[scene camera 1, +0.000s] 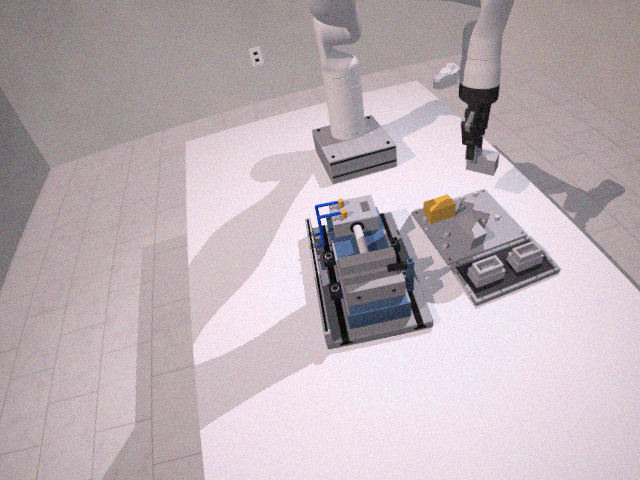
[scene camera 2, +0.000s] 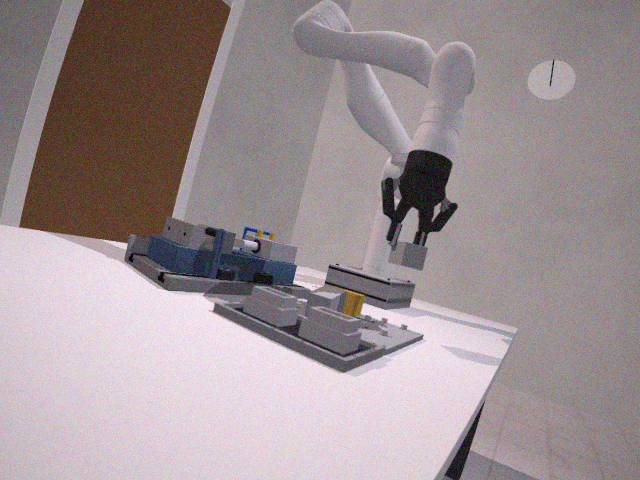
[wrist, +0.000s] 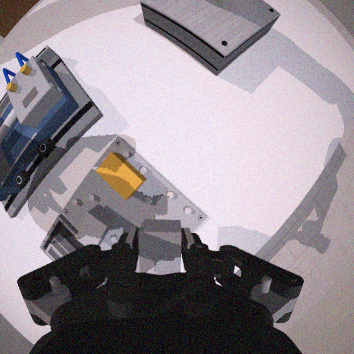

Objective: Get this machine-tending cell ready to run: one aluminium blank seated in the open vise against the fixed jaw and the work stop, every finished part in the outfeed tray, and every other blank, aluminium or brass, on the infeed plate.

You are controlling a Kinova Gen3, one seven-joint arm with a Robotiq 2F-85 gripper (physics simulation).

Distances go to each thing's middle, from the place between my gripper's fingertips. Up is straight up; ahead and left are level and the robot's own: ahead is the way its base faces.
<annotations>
The dark base with rails point(scene camera 1: 384, 318) lies 120 mm ahead of my hand, 280 mm to the right of it and 110 mm below it. Round my hand: outfeed tray point(scene camera 2: 287, 336) (200 mm ahead, 20 mm to the right, 130 mm below); then infeed plate point(scene camera 1: 500, 232) (60 mm ahead, 30 mm to the right, 130 mm below); then brass blank point(wrist: 125, 179) (20 mm ahead, 80 mm to the right, 110 mm below).
</annotations>
